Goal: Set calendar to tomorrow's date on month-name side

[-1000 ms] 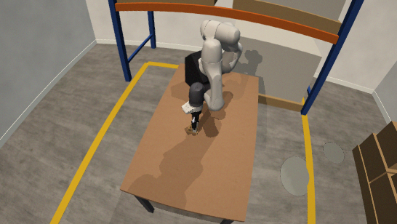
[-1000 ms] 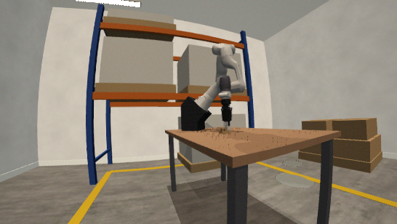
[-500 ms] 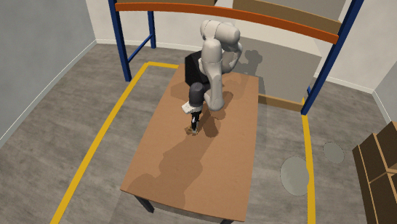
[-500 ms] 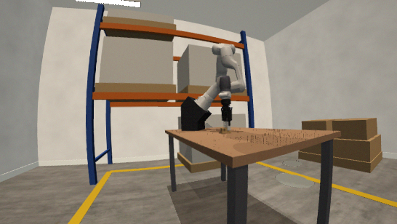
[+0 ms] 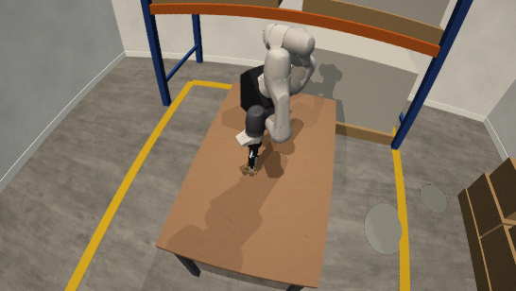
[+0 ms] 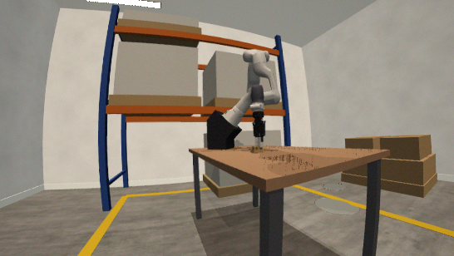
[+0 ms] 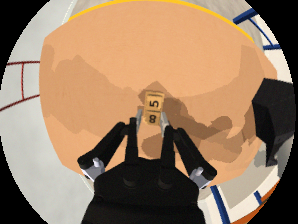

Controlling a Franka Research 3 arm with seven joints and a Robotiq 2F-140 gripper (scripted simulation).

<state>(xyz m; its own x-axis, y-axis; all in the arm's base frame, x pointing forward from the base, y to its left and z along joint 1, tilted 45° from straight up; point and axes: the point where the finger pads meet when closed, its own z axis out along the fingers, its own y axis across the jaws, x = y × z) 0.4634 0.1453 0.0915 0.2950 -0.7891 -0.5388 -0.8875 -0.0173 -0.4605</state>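
Right now the wooden tray is 20 mm to the right of my hand and 50 mm below it.
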